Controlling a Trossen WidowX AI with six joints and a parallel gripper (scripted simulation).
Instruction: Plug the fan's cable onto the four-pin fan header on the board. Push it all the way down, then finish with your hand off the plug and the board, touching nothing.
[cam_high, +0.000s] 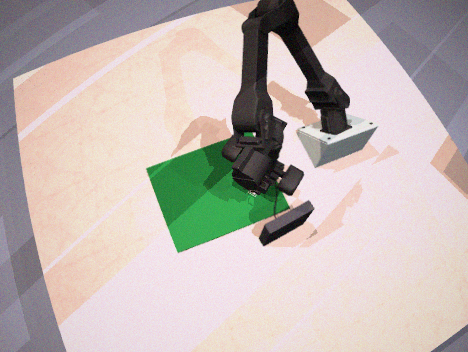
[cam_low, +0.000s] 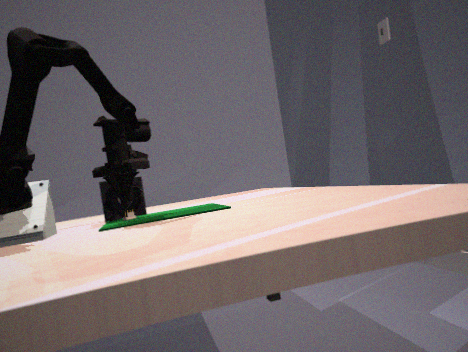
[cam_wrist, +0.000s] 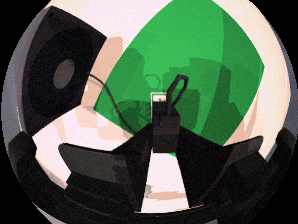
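My gripper tip is 9 cm short of the green board, 5 cm to the left of it and 7 cm above it. The rest, counted from my gripper tip: black fan: 1 cm ahead, 12 cm to the left; then dark plug: 1 cm ahead, 1 cm above.
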